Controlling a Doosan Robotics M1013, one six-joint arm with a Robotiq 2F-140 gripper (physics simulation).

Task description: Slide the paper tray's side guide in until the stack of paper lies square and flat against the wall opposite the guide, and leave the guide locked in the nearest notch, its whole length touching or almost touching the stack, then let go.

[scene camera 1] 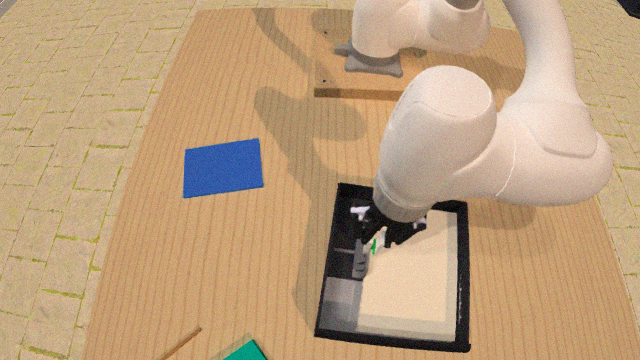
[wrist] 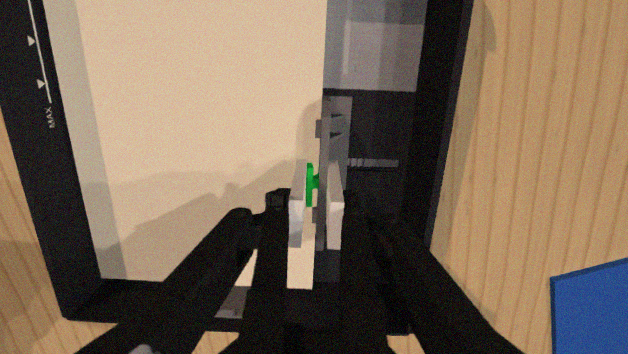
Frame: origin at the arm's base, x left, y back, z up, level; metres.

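Seen in the pictures: gripper, fingertip midpoint: (scene camera 1: 370, 248) (wrist: 316, 178); arm's base, origin of the base link: (scene camera 1: 373, 58).
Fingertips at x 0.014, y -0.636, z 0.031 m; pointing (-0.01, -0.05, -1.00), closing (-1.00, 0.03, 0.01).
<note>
Offsets run from my fingertips to a thing's middle. "pt": to the spot under its first point.
The black paper tray {pt dy -0.095, dx +0.209, dz +0.006 m} (scene camera 1: 464, 300) (wrist: 25, 175) holds a cream stack of paper {dy -0.028, dx +0.103, dz -0.036 m} (scene camera 1: 410, 285) (wrist: 200, 90). The stack looks square and lies along the wall opposite the guide, with a shaded strip on that side. The grey side guide {dy +0.002, dx +0.005, dz -0.020 m} (scene camera 1: 358, 262) (wrist: 324, 150) stands upright at the stack's other long edge, touching or almost touching it; its rear part is hidden by the gripper. My gripper (scene camera 1: 372, 244) (wrist: 316, 178) is shut on the guide, with the green release tab {dy +0.001, dx +0.005, dz +0.010 m} (scene camera 1: 374, 246) (wrist: 310, 185) between its pale fingertips. Whether the guide sits in a notch cannot be seen.
A notched strip {pt dy +0.005, dx -0.056, dz -0.060 m} (wrist: 375, 163) runs across the tray floor beside the guide. A blue sheet {dy +0.177, dx -0.390, dz -0.062 m} (scene camera 1: 222, 168) (wrist: 592, 310) lies on the table beside the tray. A green object {pt dy -0.249, dx -0.223, dz -0.048 m} (scene camera 1: 247, 352) and a thin brown stick {dy -0.289, dx -0.393, dz -0.062 m} (scene camera 1: 182, 342) lie at the front edge of the scene view.
</note>
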